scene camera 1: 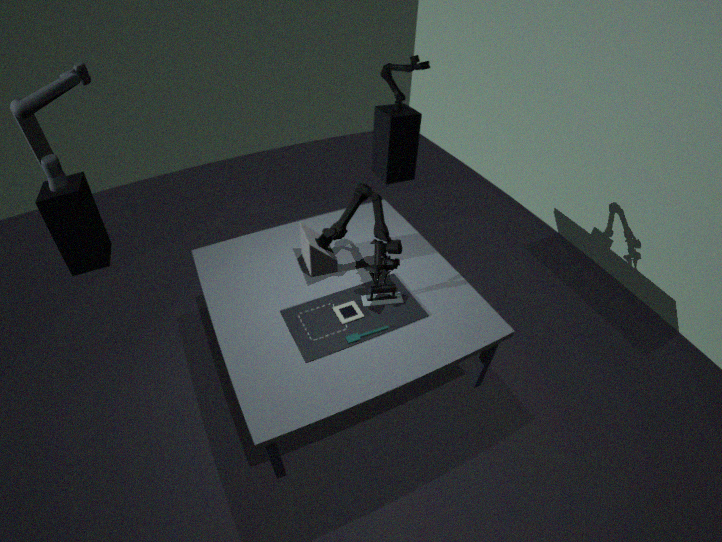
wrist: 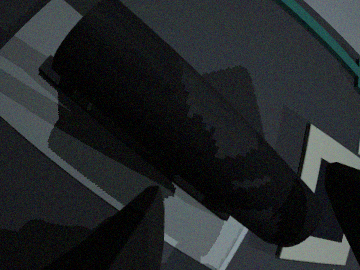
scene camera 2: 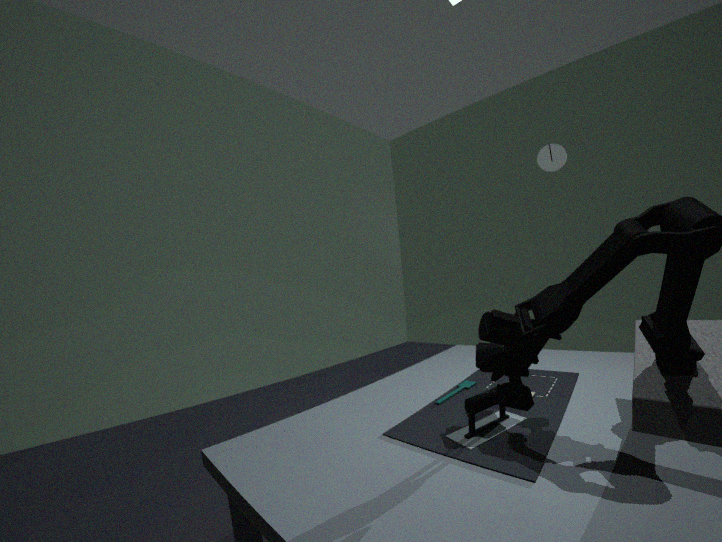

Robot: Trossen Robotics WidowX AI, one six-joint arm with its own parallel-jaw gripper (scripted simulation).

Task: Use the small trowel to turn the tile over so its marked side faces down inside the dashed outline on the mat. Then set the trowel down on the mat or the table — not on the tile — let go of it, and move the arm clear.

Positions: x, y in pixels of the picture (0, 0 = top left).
Scene:
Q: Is my gripper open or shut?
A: Open.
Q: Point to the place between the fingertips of my gripper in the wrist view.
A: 246, 187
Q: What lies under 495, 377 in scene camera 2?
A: My gripper.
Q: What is my gripper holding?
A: Nothing.

